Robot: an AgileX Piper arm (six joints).
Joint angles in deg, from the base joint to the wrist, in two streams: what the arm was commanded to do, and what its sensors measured. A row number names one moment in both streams.
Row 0, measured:
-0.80, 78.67, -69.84, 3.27, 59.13, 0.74
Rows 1 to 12, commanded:
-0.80, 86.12, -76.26, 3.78, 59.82, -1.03
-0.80, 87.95, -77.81, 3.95, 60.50, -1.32
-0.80, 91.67, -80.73, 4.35, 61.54, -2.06
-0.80, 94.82, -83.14, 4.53, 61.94, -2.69
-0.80, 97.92, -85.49, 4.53, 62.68, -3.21
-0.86, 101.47, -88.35, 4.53, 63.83, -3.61
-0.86, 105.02, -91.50, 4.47, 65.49, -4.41
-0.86, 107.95, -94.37, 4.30, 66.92, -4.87
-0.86, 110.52, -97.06, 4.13, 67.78, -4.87
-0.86, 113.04, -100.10, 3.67, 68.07, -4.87
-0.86, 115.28, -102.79, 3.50, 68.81, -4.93
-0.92, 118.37, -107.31, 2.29, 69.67, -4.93
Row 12, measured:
-0.80, 116.43, -104.39, 3.32, 68.47, -3.84
